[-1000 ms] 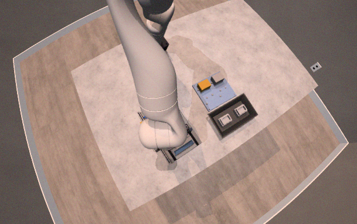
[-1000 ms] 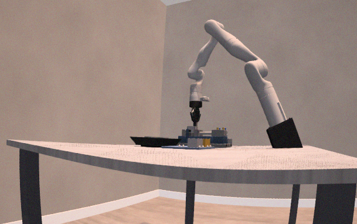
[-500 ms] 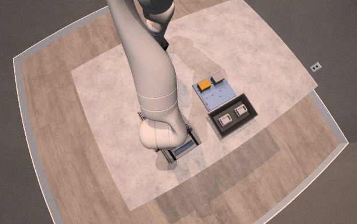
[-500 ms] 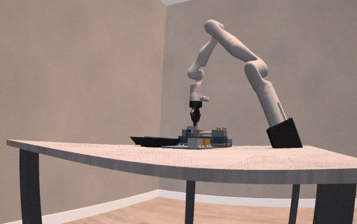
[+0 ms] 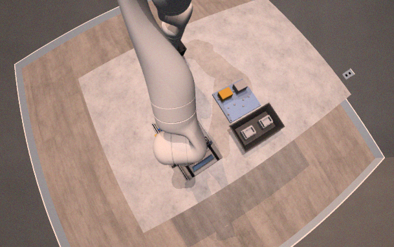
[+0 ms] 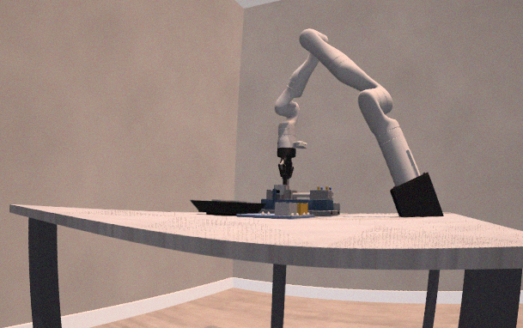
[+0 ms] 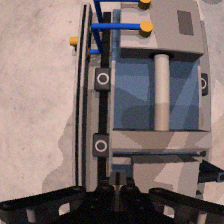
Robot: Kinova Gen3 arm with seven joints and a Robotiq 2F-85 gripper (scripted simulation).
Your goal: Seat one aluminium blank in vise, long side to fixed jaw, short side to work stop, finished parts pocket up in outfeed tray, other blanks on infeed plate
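Right now the aluminium blank is 4 cm to the left of my hand, 3 cm below it and 1 cm behind it. From my hand the other things lie so: blue vise base 8 cm below, 7 cm behind, 3 cm to the left; brass blank 29 cm to the left, 20 cm behind, 10 cm below.
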